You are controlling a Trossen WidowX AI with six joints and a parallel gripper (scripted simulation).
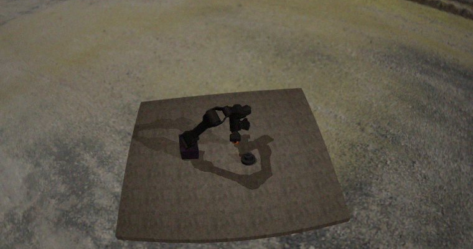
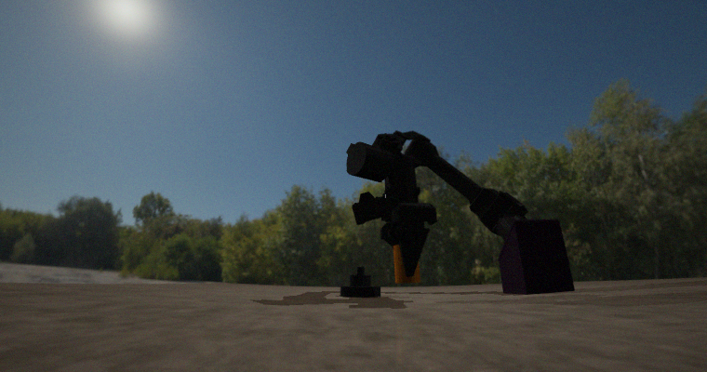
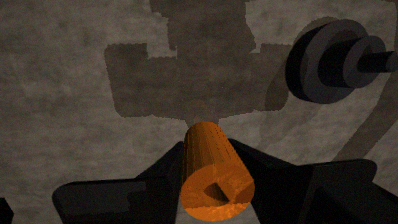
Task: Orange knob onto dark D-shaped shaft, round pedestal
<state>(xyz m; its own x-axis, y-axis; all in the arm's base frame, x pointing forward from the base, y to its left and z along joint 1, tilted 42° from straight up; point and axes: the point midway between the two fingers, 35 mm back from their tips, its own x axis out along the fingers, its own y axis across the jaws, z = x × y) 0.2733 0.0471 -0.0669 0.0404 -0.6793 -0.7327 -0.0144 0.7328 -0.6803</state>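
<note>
Right now the dark round pedestal is 14 cm to the right of my gripper tip, 7 cm ahead of it and 1 cm below it. The rest, counted from my gripper tip: orange knob (2 cm above).
</note>
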